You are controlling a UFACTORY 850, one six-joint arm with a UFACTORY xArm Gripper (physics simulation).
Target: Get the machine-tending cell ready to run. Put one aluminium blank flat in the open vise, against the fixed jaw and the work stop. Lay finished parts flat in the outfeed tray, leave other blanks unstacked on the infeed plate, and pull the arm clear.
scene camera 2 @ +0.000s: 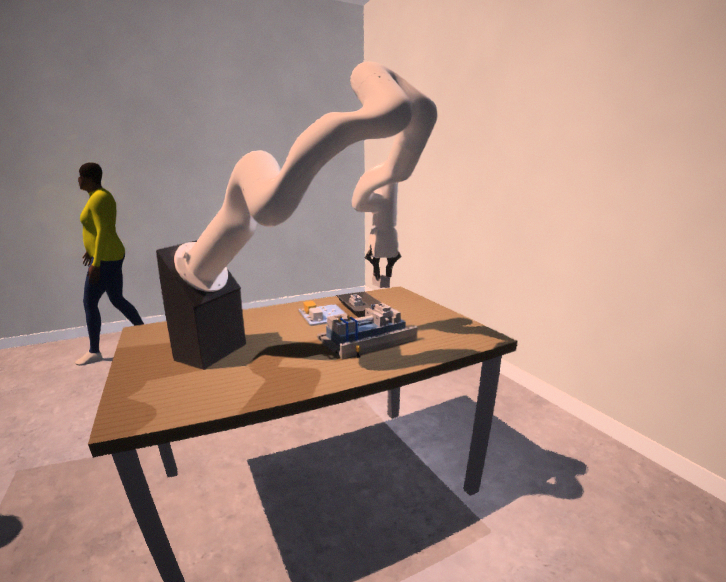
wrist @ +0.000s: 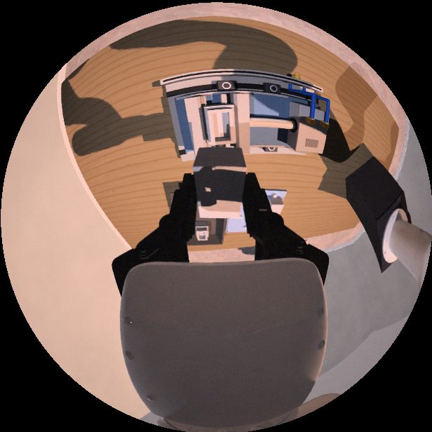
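Observation:
My gripper point(scene camera 2: 381, 276) point(wrist: 219, 185) is shut on a grey rectangular blank point(scene camera 2: 381, 282) point(wrist: 219, 172), held high above the table's far side. The blue vise point(scene camera 2: 373, 331) point(wrist: 270, 106) stands below, apart from the blank. A pale, pocketed piece point(wrist: 219, 125) shows at its jaws; I cannot tell whether it is a loose part. The dark outfeed tray point(scene camera 2: 343, 298) point(wrist: 216, 236) holds a small pale stepped part point(scene camera 2: 355, 299) point(wrist: 201, 231). The pale infeed plate point(scene camera 2: 333, 311) point(wrist: 233, 225) bears a grey block point(scene camera 2: 315, 314) point(wrist: 276, 201); the held blank and fingers partly hide the plate in the wrist view.
An orange block point(scene camera 2: 309, 304) sits at the plate's back. A blue bracket point(scene camera 2: 351, 329) point(wrist: 314, 107) stands at the vise's end near the arm. A pale rail point(scene camera 2: 387, 340) point(wrist: 240, 76) runs along the vise's front. The arm's dark pedestal point(scene camera 2: 209, 330) point(wrist: 375, 195) stands on the table point(scene camera 2: 199, 394). A person point(scene camera 2: 104, 224) stands behind.

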